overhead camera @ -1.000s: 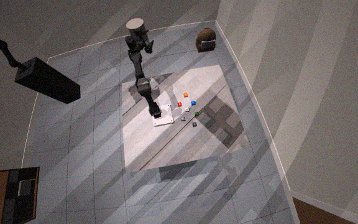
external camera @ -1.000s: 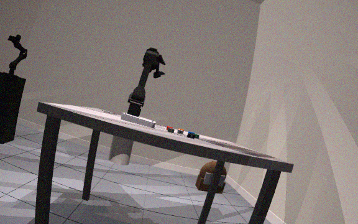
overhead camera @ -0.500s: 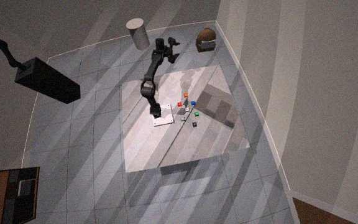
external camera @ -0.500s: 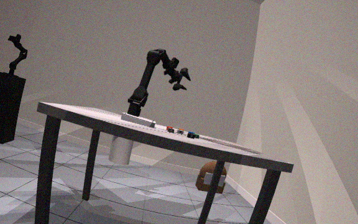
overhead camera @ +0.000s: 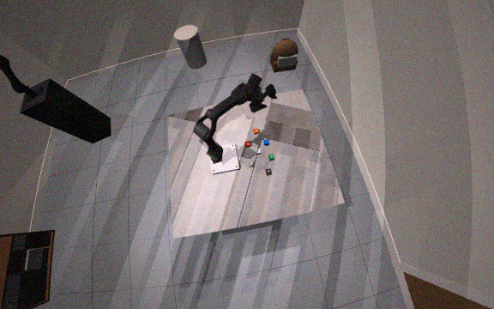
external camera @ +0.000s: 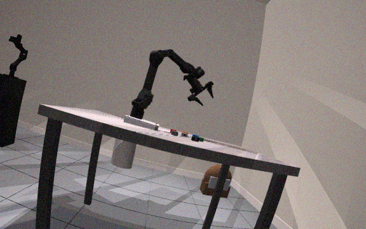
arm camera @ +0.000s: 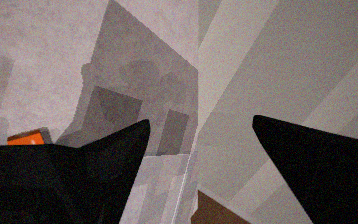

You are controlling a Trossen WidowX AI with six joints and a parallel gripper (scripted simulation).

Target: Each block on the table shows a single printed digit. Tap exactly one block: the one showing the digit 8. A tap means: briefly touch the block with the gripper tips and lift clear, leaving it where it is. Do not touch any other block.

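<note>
Right now my gripper tip is 23 cm above the white block, 18 cm to the left of it and 16 cm past it. The rest, counted from my gripper tip: blue block (23 cm below, 14 cm to the right, 8 cm behind); then orange block (23 cm below, 11 cm behind, 4 cm to the right); then red block (23 cm below, 20 cm behind, 11 cm to the right).
</note>
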